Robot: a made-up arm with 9 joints. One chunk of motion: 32 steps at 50 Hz.
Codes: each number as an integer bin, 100 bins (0 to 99) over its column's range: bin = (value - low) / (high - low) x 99, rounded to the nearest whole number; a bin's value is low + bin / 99 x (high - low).
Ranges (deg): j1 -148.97..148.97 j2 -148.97..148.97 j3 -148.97..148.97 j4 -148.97..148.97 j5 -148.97..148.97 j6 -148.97..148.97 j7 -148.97..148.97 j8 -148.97..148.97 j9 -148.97..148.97
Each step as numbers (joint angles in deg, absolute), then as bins.
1 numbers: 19.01 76.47 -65.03 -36.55 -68.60 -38.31 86.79 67.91 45.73
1 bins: 56 75 28 37 27 37 78 72 65
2 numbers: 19.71 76.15 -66.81 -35.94 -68.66 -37.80 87.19 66.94 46.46
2 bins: 56 75 27 38 27 37 78 72 65
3 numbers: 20.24 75.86 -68.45 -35.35 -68.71 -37.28 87.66 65.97 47.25
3 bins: 56 75 27 38 27 37 79 71 65
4 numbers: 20.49 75.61 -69.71 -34.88 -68.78 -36.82 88.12 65.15 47.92
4 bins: 56 75 26 38 27 37 79 71 65
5 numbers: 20.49 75.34 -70.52 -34.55 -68.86 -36.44 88.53 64.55 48.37
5 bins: 56 75 26 38 27 37 79 71 66
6 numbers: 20.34 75.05 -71.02 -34.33 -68.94 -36.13 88.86 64.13 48.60
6 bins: 56 74 26 38 27 37 79 71 66
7 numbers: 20.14 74.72 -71.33 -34.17 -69.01 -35.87 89.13 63.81 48.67
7 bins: 56 74 26 38 27 38 79 71 66
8 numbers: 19.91 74.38 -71.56 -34.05 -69.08 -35.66 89.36 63.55 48.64
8 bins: 56 74 26 38 27 38 79 71 66
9 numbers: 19.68 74.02 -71.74 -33.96 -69.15 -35.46 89.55 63.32 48.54
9 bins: 56 74 26 38 27 38 79 71 66
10 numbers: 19.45 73.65 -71.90 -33.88 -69.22 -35.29 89.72 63.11 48.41
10 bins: 56 74 26 38 26 38 79 70 66
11 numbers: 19.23 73.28 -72.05 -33.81 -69.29 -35.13 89.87 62.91 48.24
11 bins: 56 74 26 38 26 38 79 70 66
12 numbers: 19.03 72.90 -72.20 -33.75 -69.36 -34.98 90.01 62.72 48.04
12 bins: 56 74 26 38 26 38 79 70 65
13 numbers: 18.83 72.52 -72.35 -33.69 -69.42 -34.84 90.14 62.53 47.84
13 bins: 56 74 25 38 26 38 79 70 65
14 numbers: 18.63 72.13 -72.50 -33.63 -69.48 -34.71 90.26 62.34 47.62
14 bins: 56 73 25 38 26 38 79 70 65
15 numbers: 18.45 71.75 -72.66 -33.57 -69.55 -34.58 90.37 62.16 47.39
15 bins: 56 73 25 38 26 38 80 70 65
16 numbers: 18.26 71.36 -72.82 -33.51 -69.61 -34.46 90.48 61.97 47.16
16 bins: 56 73 25 38 26 38 80 70 65
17 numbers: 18.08 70.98 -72.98 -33.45 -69.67 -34.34 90.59 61.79 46.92
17 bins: 56 73 25 38 26 38 80 70 65
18 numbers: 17.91 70.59 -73.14 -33.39 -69.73 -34.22 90.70 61.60 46.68
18 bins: 55 73 25 38 26 38 80 70 65
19 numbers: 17.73 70.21 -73.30 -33.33 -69.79 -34.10 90.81 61.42 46.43
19 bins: 55 73 25 38 26 38 80 70 65
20 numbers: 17.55 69.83 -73.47 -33.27 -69.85 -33.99 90.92 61.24 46.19
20 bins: 55 73 25 38 26 38 80 70 65
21 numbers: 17.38 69.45 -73.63 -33.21 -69.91 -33.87 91.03 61.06 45.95
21 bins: 55 73 25 38 26 38 80 70 65
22 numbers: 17.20 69.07 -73.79 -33.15 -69.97 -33.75 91.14 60.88 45.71
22 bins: 55 72 25 38 26 38 80 70 65
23 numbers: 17.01 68.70 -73.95 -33.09 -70.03 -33.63 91.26 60.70 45.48
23 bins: 55 72 25 39 26 38 80 70 65
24 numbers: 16.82 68.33 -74.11 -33.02 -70.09 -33.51 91.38 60.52 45.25
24 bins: 55 72 25 39 26 38 80 70 65
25 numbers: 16.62 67.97 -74.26 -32.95 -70.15 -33.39 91.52 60.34 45.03
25 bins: 55 72 25 39 26 38 80 70 64
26 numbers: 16.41 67.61 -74.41 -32.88 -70.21 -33.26 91.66 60.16 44.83
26 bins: 55 72 25 39 26 38 80 69 64
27 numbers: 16.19 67.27 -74.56 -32.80 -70.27 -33.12 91.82 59.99 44.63
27 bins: 55 72 25 39 26 38 80 69 64
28 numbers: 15.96 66.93 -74.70 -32.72 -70.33 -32.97 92.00 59.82 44.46
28 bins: 55 72 25 39 26 39 80 69 64
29 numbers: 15.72 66.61 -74.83 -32.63 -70.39 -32.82 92.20 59.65 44.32
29 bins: 55 72 25 39 26 39 80 69 64
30 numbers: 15.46 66.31 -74.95 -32.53 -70.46 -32.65 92.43 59.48 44.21
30 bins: 55 72 25 39 26 39 80 69 64
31 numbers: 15.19 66.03 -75.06 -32.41 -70.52 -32.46 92.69 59.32 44.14
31 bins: 55 71 25 39 26 39 80 69 64
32 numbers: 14.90 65.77 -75.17 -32.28 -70.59 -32.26 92.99 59.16 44.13
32 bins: 54 71 25 39 26 39 80 69 64
